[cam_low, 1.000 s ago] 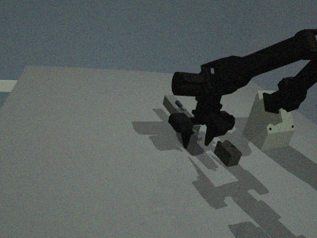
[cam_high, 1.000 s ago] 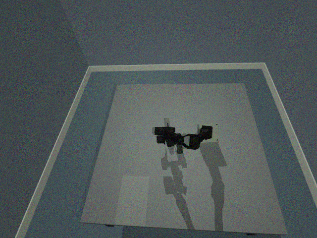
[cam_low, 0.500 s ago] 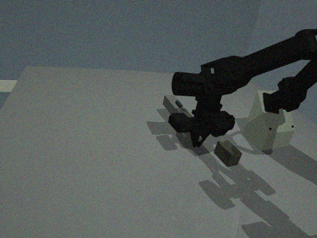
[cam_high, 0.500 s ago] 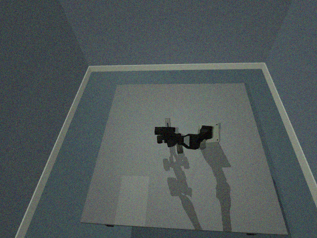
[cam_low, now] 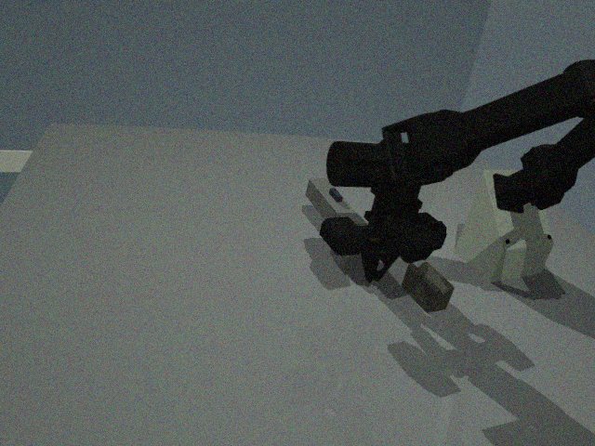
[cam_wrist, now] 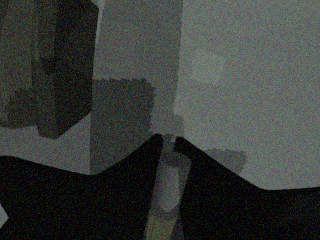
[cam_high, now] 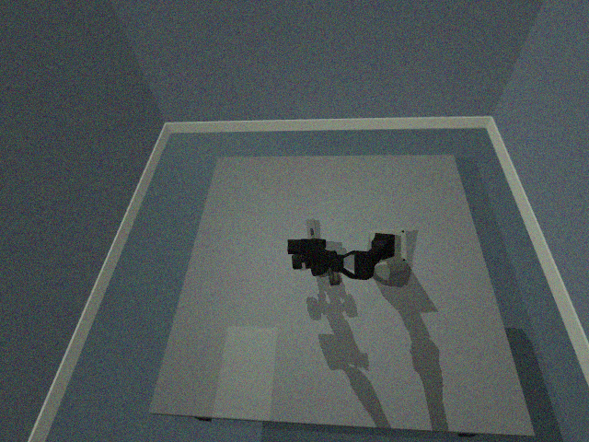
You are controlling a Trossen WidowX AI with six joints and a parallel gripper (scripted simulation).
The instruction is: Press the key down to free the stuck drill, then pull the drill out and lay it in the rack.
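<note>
My gripper tip is now 10 mm short of the drill, 50 mm to the left of it and 40 mm below it. From my gripper tip the other things lie so: dark boxy rack (80 mm behind, 30 mm to the left, 10 mm above); then dark key (20 mm ahead, 150 mm to the right, 40 mm above); then grey holder block (20 mm ahead, 120 mm to the right, 40 mm above).
</note>
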